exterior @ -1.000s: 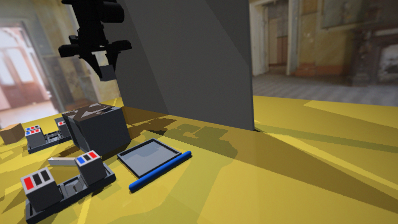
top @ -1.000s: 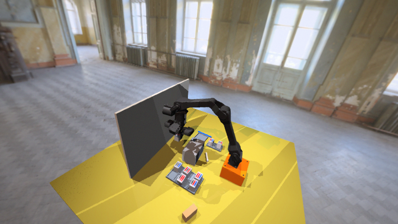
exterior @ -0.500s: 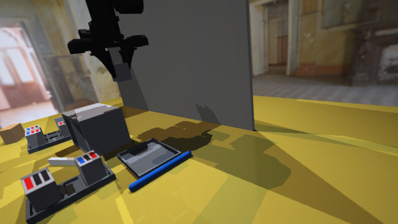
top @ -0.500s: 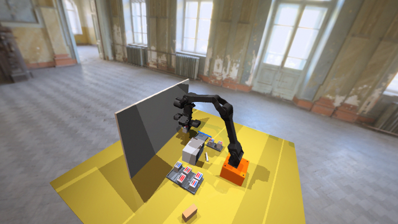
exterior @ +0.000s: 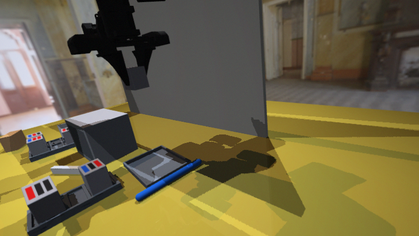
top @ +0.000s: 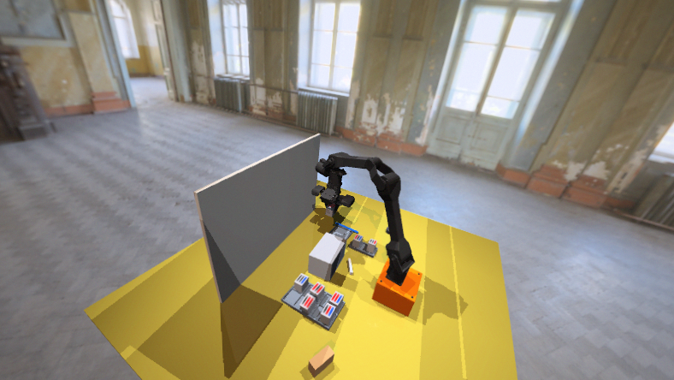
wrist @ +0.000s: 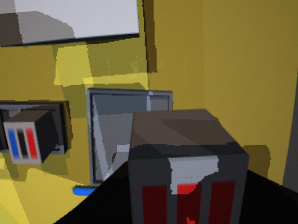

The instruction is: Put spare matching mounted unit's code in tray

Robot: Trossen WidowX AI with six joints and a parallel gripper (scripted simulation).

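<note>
Right now the grey tray is 170 mm below my gripper tip, 60 mm to the right of it and 20 mm behind it. Round my gripper tip: grey mounted unit: 140 mm to the left, 120 mm below, 80 mm behind; blue rod: 170 mm below, 140 mm to the right, 20 mm behind; spare: 20 mm above.
</note>
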